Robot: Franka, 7 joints.
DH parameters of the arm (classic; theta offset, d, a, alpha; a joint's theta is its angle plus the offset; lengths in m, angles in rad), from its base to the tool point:
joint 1: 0 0.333 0 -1.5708
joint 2: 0 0 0 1.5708
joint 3: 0 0.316 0.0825 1.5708
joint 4: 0 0 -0.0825 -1.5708
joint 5: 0 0.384 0 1.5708
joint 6: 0 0 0.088 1.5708
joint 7: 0 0.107 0 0
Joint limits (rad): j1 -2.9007..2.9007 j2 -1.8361..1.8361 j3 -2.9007..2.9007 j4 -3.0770..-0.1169 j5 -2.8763..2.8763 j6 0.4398..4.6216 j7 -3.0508..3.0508
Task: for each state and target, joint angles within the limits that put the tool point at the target. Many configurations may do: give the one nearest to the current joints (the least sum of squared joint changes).
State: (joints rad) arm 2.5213 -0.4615 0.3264 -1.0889 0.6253 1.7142 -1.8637
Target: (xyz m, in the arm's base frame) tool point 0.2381 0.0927 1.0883
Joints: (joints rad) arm 2.7341 -0.8353 -0.4597 -0.9305 0.5536 1.9757 -1.8637
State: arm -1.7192 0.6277 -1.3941 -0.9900 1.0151 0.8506 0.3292
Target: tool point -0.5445 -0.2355 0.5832
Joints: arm -1.9537 0.6906 -1.4466 -1.1845 0.9530 0.8597 0.3292
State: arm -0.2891 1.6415 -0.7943 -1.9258 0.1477 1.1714 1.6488
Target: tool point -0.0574 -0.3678 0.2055
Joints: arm -0.2655 1.5841 -1.2381 -2.1644 -0.0063 1.0614 1.6488
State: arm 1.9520 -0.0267 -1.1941 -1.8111 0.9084 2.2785 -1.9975
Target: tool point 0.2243 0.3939 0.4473
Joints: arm 1.9538 -0.4355 -0.9745 -2.3578 0.8447 1.9318 -1.9975
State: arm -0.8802 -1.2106 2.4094 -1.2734 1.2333 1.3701 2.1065
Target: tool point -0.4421 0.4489 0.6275
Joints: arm -0.5827 -0.4575 2.5425 -1.0912 1.2420 1.0276 2.1065
